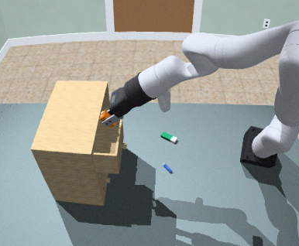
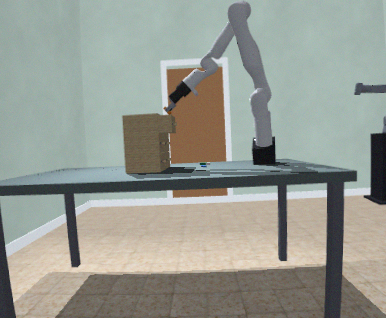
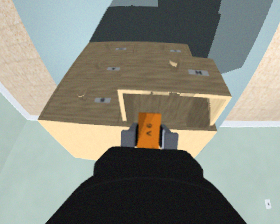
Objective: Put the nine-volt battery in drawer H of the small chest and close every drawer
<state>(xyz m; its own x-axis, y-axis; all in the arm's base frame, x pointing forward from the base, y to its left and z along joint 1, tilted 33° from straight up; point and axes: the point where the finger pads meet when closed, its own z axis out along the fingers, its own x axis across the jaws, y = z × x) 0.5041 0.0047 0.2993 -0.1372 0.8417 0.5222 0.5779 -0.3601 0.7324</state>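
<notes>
My hand is 1 cm short of the nine-volt battery. Also, from my hand: drawer: 11 cm below, 5 cm ahead, 4 cm to the left; then blue cylinder: 33 cm below, 17 cm behind, 9 cm to the right.
</notes>
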